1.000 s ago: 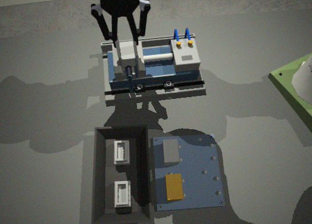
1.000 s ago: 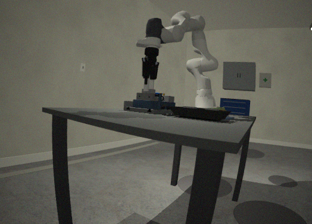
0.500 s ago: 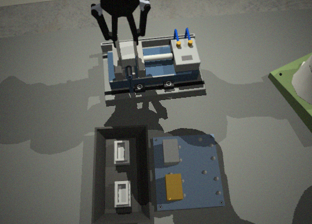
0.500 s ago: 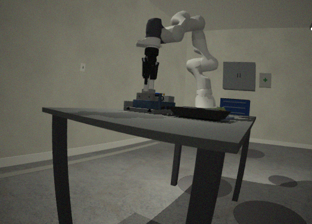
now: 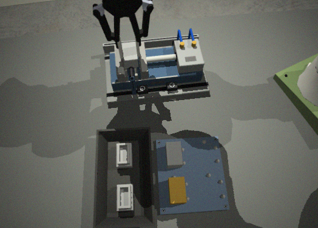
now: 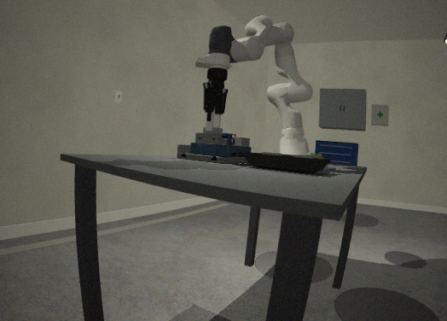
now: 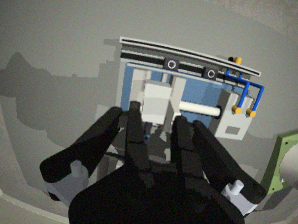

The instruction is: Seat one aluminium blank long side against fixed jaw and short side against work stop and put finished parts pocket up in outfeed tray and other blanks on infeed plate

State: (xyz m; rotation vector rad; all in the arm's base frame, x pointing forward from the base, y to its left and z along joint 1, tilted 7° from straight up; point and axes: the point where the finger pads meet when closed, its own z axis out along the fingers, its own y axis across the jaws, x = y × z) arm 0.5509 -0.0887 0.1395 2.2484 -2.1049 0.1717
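Now: hand 60 mm above the fixed jaw, 30 mm short of it and 10 mm to the right of it. The rest, counted from my hand: work stop 50 mm to the left, 50 mm below; then moving jaw 60 mm below, 30 mm behind; then vise 100 mm below, 70 mm behind.
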